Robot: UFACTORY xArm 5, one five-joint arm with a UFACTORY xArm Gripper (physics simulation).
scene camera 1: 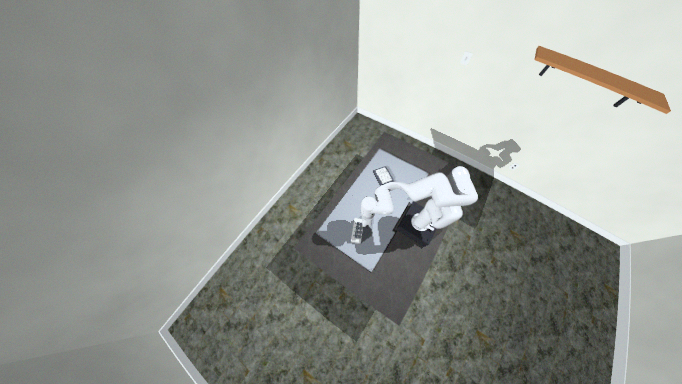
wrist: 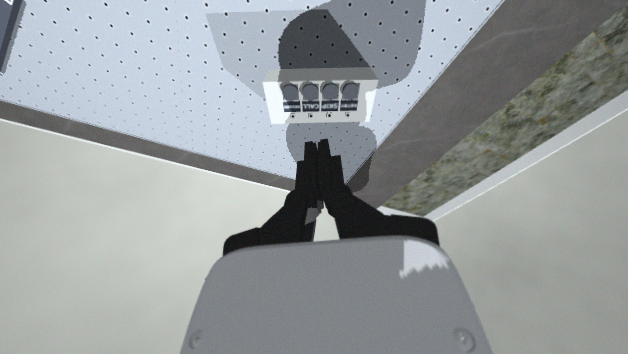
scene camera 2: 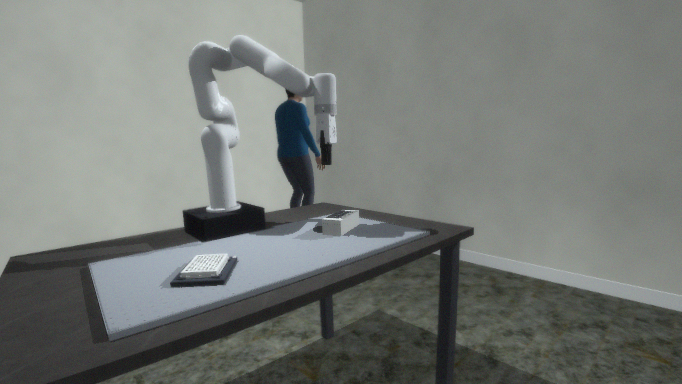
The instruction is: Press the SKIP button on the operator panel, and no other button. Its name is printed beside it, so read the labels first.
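The operator panel is a white box on the perforated board, with a row of round grey buttons. In the wrist view the labels beside them look upside down. The SKIP label is third from the left, with the SKIP button just above it. The CALL button is on its left. The rightmost button has a blurred label, and the leftmost label is unreadable. My gripper is shut and empty, high above the panel; the arm hides it in scene camera 1.
A white well plate on a dark holder sits at the board's other end. The board lies on a dark table. The black arm base stands behind it. A person stands beyond the table.
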